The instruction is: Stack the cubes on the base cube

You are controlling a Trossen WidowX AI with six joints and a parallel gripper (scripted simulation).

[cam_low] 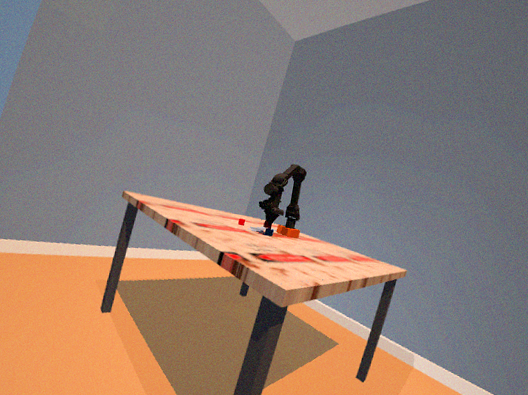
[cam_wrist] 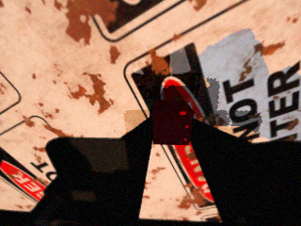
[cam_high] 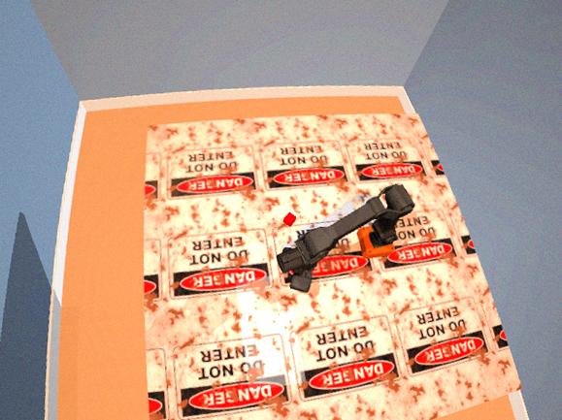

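Now: gripper tip 2 cm past the blue base cube, 1 cm to the right of it and 4 cm above it.
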